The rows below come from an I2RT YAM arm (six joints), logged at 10 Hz.
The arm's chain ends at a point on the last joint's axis. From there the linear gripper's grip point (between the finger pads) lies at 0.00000 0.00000 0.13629 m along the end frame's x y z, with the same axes.
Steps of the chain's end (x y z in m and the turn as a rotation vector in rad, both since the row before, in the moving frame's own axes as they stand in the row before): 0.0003 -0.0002 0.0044 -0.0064 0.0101 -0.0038; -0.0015 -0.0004 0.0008 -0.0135 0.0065 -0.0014; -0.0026 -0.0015 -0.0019 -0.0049 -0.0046 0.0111; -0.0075 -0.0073 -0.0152 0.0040 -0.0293 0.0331; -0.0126 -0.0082 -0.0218 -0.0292 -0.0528 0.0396; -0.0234 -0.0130 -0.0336 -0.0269 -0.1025 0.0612; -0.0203 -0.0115 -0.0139 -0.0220 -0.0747 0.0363
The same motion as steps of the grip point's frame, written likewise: 0.0017 0.0007 0.0044 -0.0064 0.0101 -0.0038; -0.0006 0.0014 0.0008 -0.0135 0.0065 -0.0014; -0.0032 -0.0008 -0.0019 -0.0049 -0.0046 0.0111; -0.0115 -0.0079 -0.0153 0.0040 -0.0293 0.0331; -0.0199 -0.0044 -0.0220 -0.0292 -0.0528 0.0396; -0.0374 -0.0098 -0.0344 -0.0269 -0.1025 0.0612; -0.0305 -0.0087 -0.0143 -0.0220 -0.0747 0.0363
